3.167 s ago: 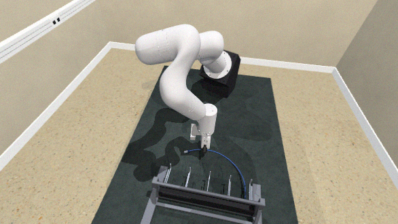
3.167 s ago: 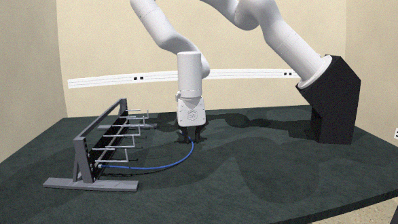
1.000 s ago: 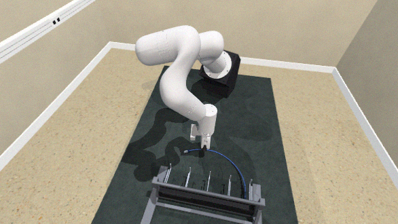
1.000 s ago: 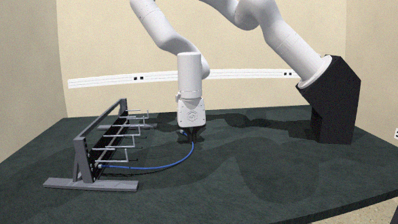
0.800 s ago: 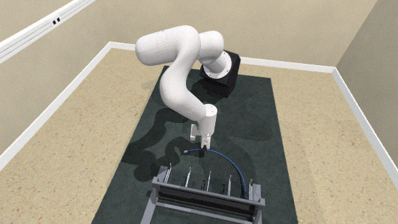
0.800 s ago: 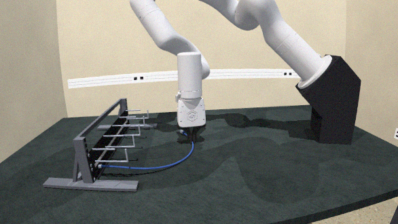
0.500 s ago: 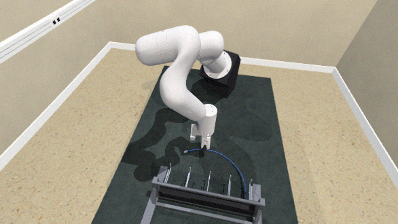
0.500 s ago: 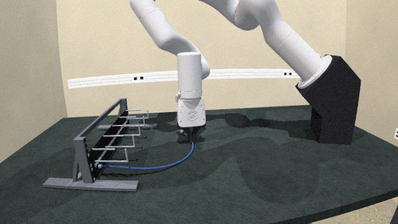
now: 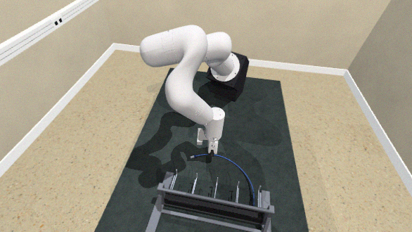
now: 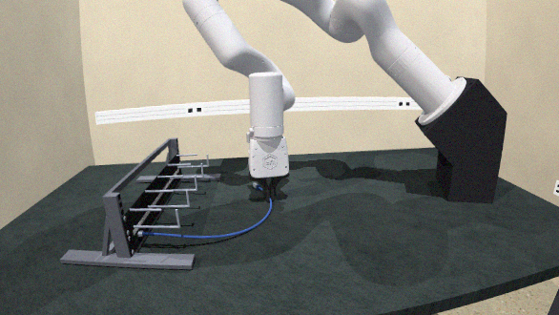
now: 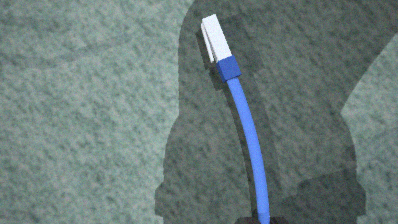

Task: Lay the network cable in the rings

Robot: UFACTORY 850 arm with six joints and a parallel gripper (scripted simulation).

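My hand is 100 mm to the left of the white plug and 20 mm above it. Also, from my hand: grey patch-panel rack: 300 mm ahead, 70 mm to the right, 50 mm above.
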